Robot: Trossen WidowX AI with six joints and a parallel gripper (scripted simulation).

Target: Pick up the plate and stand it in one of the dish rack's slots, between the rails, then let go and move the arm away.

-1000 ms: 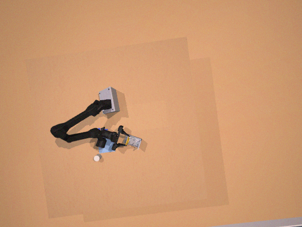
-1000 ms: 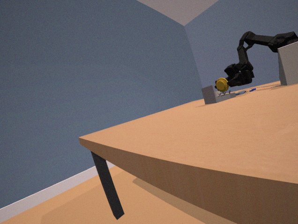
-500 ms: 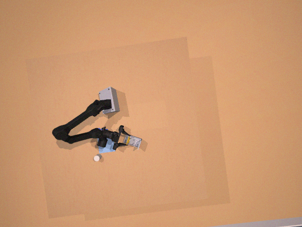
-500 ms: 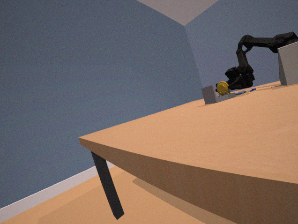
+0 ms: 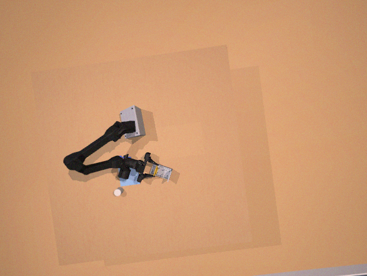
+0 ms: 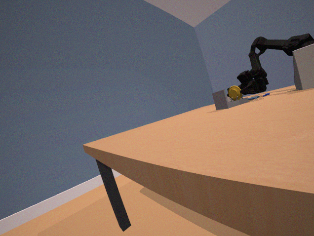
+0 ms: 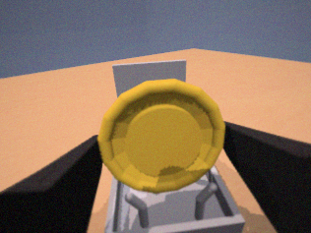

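The yellow plate is 10 mm to the right of my gripper tip. Round my gripper tip: grey dish rack (30 mm below, 20 mm to the left, 10 mm ahead); small blue spoon (220 mm to the right, 90 mm behind, 50 mm below); white cup (260 mm to the right, 130 mm ahead, 30 mm below).
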